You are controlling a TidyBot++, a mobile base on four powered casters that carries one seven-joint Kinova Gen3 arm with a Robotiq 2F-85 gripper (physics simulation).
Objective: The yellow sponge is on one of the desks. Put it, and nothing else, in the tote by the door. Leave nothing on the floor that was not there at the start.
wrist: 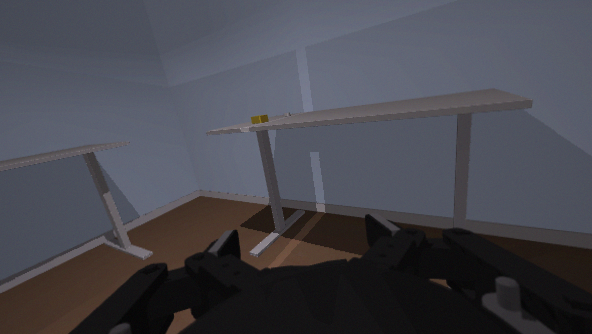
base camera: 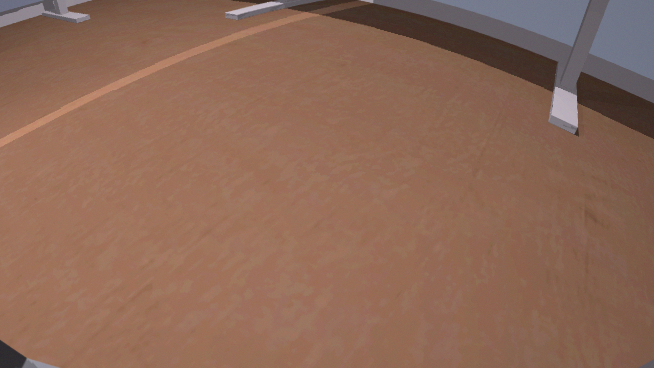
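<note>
A small yellow block, which looks like the sponge, sits near the left end of the desk in the wrist view. A tiny pale thing lies on the same desk just right of it. My gripper is open, with its two dark fingers wide apart and nothing between them. It is well short of the desk, and the desk top shows above the fingers in the view. The tote and the door do not show in either view.
A second desk stands at the left. Desk feet rest on the brown floor, at the right and far side in the base view. A blue wall runs behind the desk. Sunlight makes a bright stripe on floor and wall.
</note>
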